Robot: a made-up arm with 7 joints.
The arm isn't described. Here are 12 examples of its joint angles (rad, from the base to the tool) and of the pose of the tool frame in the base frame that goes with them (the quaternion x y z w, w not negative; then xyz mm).
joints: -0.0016 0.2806 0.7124 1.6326 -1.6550 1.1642 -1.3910
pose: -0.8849 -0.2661 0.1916 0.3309 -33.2 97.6 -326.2
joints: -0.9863 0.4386 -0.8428 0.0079 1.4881 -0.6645 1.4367
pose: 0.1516 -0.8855 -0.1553 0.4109 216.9 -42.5 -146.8
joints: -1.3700 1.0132 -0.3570 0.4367 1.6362 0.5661 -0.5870
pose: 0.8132 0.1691 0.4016 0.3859 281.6 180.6 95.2
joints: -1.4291 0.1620 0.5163 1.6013 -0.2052 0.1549 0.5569
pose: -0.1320 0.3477 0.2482 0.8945 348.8 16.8 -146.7
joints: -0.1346 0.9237 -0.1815 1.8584 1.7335 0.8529 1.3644
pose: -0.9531 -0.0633 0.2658 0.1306 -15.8 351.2 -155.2
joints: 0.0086 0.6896 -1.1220 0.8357 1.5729 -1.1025 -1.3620
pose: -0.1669 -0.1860 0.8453 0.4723 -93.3 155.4 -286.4
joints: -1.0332 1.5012 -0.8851 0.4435 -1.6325 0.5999 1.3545
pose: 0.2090 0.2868 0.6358 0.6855 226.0 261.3 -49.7
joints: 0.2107 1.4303 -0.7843 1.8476 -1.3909 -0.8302 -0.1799
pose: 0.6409 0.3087 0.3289 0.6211 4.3 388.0 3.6
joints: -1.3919 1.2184 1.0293 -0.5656 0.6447 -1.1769 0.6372
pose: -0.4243 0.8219 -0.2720 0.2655 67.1 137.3 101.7
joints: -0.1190 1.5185 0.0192 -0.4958 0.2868 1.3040 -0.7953
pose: 0.5675 0.4873 0.0454 0.6622 153.8 260.0 -4.6
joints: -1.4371 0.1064 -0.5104 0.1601 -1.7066 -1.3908 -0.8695
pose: -0.4717 -0.7262 -0.3204 0.3840 284.8 -14.6 28.6
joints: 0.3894 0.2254 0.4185 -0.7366 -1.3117 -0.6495 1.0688
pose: -0.5170 -0.1819 0.5768 0.6058 9.0 167.0 -116.3
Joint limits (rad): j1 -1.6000..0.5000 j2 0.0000..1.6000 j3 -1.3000..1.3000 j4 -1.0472..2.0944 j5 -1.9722..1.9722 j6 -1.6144..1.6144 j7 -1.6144..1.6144
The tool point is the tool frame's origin. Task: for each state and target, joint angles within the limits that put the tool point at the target. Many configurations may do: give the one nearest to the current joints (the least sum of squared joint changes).
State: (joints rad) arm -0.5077 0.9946 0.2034 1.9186 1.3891 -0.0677 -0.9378
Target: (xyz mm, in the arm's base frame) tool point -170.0 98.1 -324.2
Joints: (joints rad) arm 0.2269 0.1428 0.1993 1.6308 1.3890 -0.0402 -0.9378
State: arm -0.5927 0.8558 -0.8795 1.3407 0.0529 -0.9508 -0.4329
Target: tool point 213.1 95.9 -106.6
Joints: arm -0.8592 0.8612 -0.7754 0.4955 -0.0006 -1.4449 -0.4329
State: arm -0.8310 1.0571 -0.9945 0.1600 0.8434 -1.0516 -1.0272
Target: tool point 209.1 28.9 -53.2
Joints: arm -1.2289 0.8651 -0.8093 -0.1120 0.6868 -1.0496 -1.0272
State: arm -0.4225 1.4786 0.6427 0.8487 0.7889 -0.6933 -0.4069
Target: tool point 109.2 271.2 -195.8
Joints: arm -0.0887 0.8805 0.3666 0.8426 0.8641 -0.8718 -0.4069
